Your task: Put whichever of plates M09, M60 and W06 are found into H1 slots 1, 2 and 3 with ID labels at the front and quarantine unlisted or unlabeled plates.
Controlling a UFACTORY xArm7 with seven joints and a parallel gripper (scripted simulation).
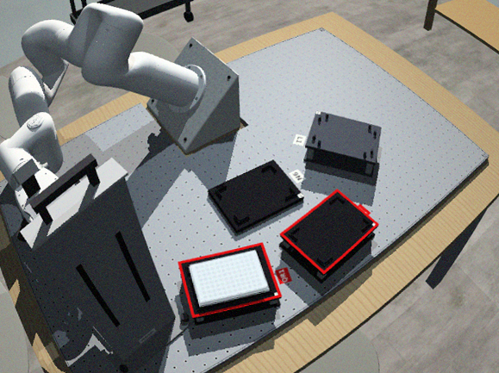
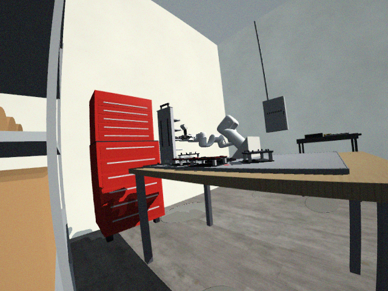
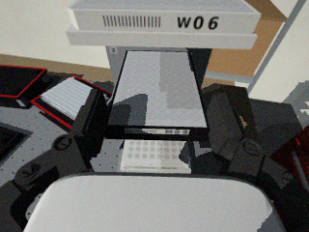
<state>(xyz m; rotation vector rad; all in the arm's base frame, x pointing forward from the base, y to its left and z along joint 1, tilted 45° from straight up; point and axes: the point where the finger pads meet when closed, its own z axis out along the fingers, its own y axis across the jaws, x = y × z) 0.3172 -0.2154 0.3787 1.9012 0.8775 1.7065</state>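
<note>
Now: the dark-framed plate 5 cm ahead of my hand, 2 cm below it and 1 cm to the left of it. From my hand the other things lie so: handle: 25 cm above, 14 cm ahead, 2 cm to the left; then plate hotel H1: 14 cm ahead, 2 cm to the left; then white well plate: 21 cm to the left, 15 cm below, 15 cm ahead.
</note>
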